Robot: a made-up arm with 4 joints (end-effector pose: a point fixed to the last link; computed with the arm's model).
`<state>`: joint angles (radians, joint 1 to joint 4).
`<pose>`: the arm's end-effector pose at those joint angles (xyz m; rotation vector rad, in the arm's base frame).
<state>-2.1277 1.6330 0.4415 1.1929</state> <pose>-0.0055 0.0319 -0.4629 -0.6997 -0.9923 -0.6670</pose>
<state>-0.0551 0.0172 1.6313 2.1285</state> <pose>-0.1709 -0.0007 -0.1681 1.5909 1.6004 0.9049</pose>
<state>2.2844 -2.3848 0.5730 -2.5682</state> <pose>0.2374 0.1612 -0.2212 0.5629 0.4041 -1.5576</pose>
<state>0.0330 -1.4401 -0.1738 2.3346</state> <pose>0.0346 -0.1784 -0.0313 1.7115 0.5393 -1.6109</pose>
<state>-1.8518 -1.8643 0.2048 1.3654</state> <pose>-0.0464 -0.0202 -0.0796 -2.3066 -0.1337 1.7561</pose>
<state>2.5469 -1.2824 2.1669 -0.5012</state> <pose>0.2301 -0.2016 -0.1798 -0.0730 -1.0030 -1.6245</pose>
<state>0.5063 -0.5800 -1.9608 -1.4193</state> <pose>-0.4819 -0.2390 -0.1694 -1.7241 1.2508 -1.0832</pose>
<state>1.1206 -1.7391 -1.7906 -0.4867</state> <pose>-0.0476 -0.2111 0.1014 -2.2261 0.3436 -0.4654</pose>
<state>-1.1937 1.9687 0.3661 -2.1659</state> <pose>-0.2729 -0.1859 -0.3062 1.9363 0.2172 1.6823</pose>
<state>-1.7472 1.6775 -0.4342 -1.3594</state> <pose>-0.3029 -0.1370 -0.5368 1.6710 0.2615 2.5393</pose>
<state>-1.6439 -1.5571 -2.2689 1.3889</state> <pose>-0.0618 0.0280 -0.0176 1.0162 -0.2752 2.8159</pose>
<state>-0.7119 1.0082 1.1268 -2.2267</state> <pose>-0.0535 -0.1543 -0.2448 -2.8862 -0.8955 -0.5632</pose>
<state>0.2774 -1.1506 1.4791 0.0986</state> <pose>-0.2698 -0.0955 -0.1503 0.7999 1.1510 1.4933</pose>
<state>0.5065 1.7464 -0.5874 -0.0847</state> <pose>0.2123 0.0090 -0.4466 0.8402 -1.4785 -0.1215</pose>
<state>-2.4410 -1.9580 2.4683 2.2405</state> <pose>-0.0450 -0.1230 -0.1393 -2.0111 0.7496 -1.5976</pose>
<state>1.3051 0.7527 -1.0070 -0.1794</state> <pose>0.0708 -0.1109 -0.5858 0.5145 -0.3256 0.2531</pose>
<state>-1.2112 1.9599 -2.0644 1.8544</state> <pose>-0.0408 -0.0095 -0.5554 -0.4688 2.3878 -0.7210</pose>
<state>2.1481 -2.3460 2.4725 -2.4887</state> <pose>-0.1633 -0.1426 -0.1976 0.8945 0.0627 2.8911</pose>
